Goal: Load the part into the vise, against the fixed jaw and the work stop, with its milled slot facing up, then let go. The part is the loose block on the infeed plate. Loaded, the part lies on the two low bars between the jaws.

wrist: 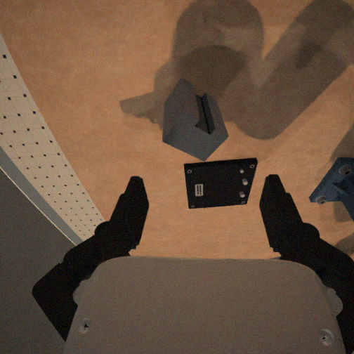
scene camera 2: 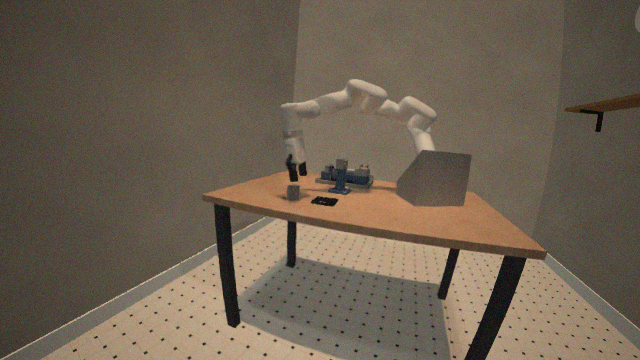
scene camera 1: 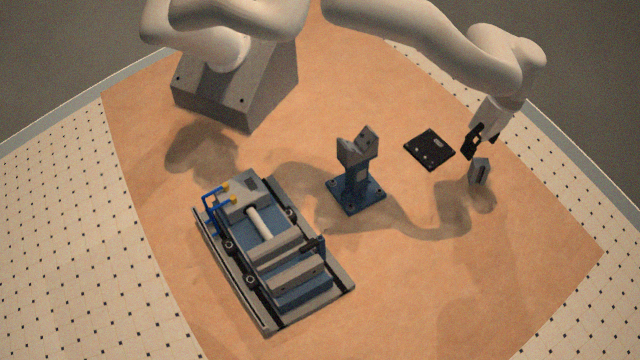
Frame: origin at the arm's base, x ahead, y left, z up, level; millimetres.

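Where they show: gripper, fingertip midpoint: (scene camera 2: 299, 178) (scene camera 1: 477, 147); arm's base at its link origin: (scene camera 2: 430, 168) (scene camera 1: 228, 49).
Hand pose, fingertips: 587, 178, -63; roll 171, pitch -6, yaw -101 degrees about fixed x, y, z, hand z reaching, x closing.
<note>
Things, the pixels of their top centre, and the offset from my fingertips, as dx, dy, dz. "*": a spot on its surface instead.
- grey block at its top centre: (scene camera 1: 481, 162) (scene camera 2: 293, 185) +22, -2, -31
- black plate at its top centre: (scene camera 1: 430, 148) (scene camera 2: 325, 200) -109, -10, -83
- blue vise at its top centre: (scene camera 1: 261, 228) (scene camera 2: 346, 166) -185, -428, +8
- light low bar at its top centre: (scene camera 1: 281, 256) -129, -436, -11
- work stop at a spot on its surface: (scene camera 1: 321, 245) * -94, -376, -9
- blue pedestal with a grey V-shaped top, surface spot: (scene camera 1: 356, 175) * -150, -224, -12
The part, a grey block (scene camera 1: 479, 171) (scene camera 2: 293, 192) (wrist: 195, 122), stands on the table beside the black plate (scene camera 1: 424, 142) (scene camera 2: 325, 201) (wrist: 220, 187), apart from it. Its dark slot faces sideways. My gripper (scene camera 1: 482, 148) (scene camera 2: 298, 176) (wrist: 202, 189) is open and empty, above the table close to the part; in the wrist view the part lies beyond the fingertips. The blue vise (scene camera 1: 306, 295) (scene camera 2: 357, 177) has two grey jaws, with a light low bar (scene camera 1: 281, 260) showing between them. The work stop (scene camera 1: 321, 245), a blue post with a black rod, is at the jaws' side.
A blue pedestal with a grey V-shaped top (scene camera 1: 356, 175) (scene camera 2: 341, 175) stands between the black plate and the vise; its base (wrist: 342, 182) shows at the wrist view's right. Blue hoses (scene camera 1: 214, 210) rise at the vise's far end. The grey robot base (scene camera 1: 270, 85) (scene camera 2: 440, 180) stands behind.
</note>
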